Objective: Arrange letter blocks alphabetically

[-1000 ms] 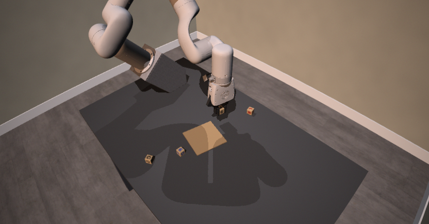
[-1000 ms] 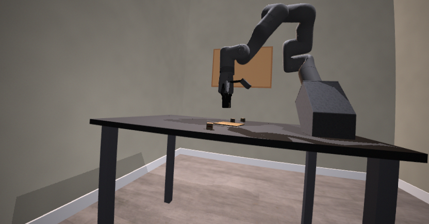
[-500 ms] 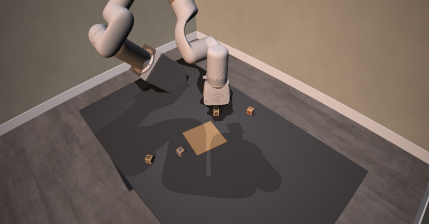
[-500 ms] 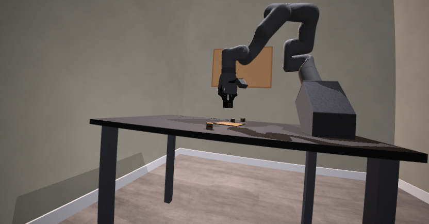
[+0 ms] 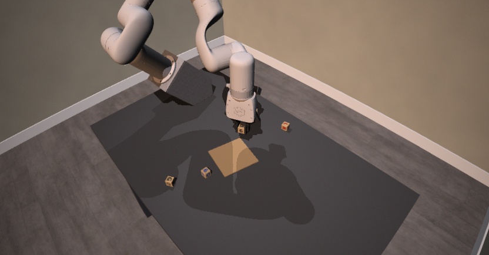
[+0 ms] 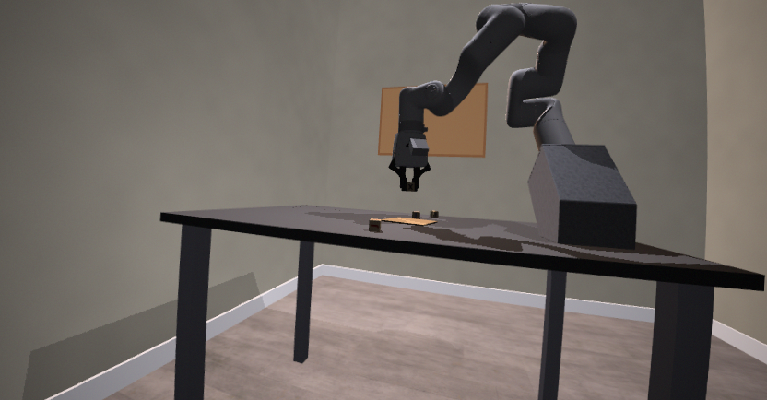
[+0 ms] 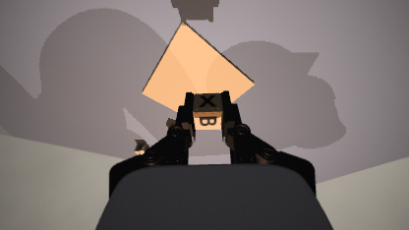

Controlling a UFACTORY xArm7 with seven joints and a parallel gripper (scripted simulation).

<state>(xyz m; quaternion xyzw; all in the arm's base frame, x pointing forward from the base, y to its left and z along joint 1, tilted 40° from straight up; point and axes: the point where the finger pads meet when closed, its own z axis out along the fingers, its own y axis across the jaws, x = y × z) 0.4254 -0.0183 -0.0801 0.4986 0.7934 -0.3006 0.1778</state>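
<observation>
My hand is 50 mm to the left of the tan mat and 110 mm above it.
</observation>
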